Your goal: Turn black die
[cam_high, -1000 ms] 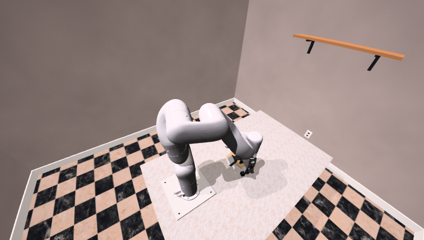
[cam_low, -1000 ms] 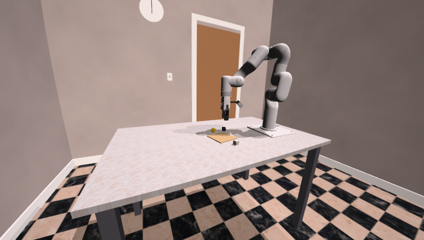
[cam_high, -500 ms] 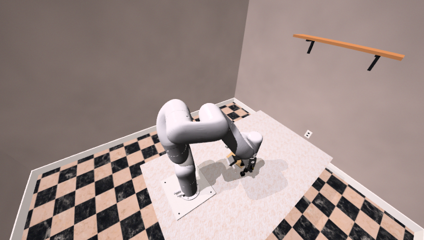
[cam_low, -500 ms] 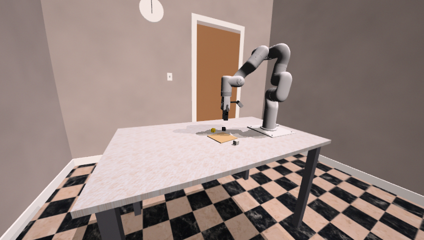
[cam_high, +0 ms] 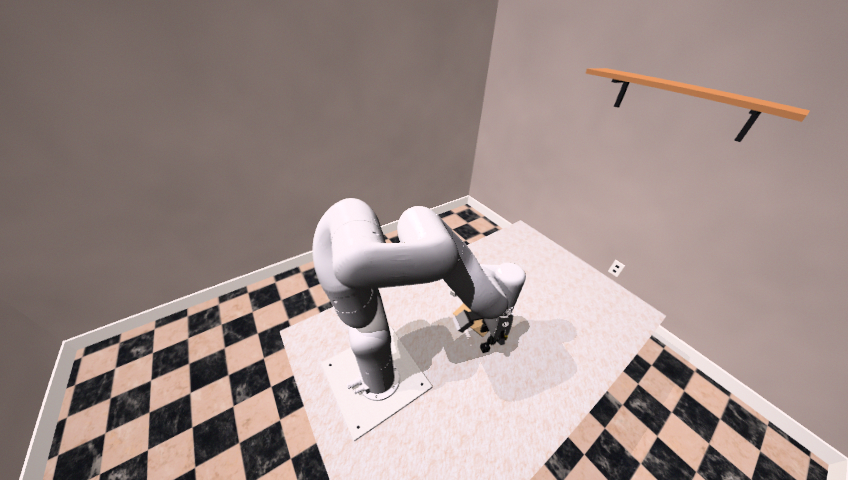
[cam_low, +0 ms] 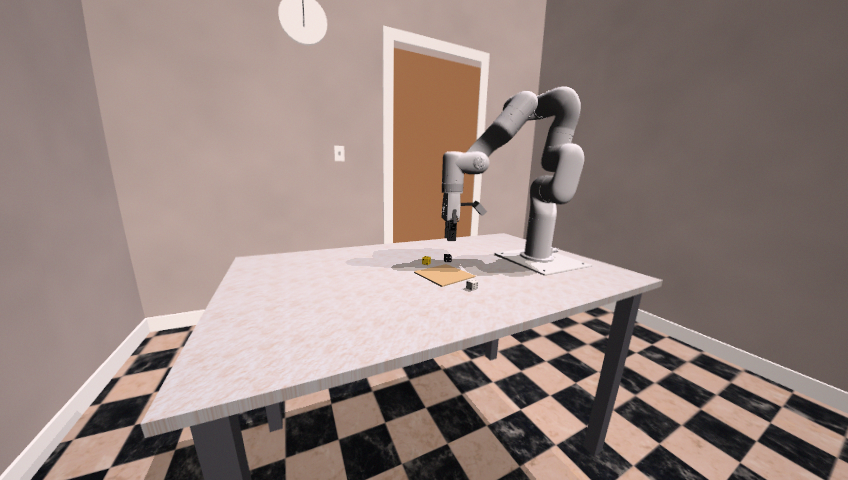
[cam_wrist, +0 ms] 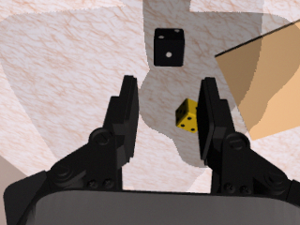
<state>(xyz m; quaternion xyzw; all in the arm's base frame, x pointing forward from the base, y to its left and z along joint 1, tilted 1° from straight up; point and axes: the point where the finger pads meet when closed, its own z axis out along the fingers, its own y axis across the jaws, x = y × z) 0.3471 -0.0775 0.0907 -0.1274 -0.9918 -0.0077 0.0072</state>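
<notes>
My hand is 10 mm short of the black die and 90 mm above it. Also, from my hand: white die: 50 mm ahead, 250 mm to the left, 90 mm below; then tan mat: 80 mm ahead, 120 mm to the left, 100 mm below; then yellow die: 90 mm ahead, 90 mm below.
</notes>
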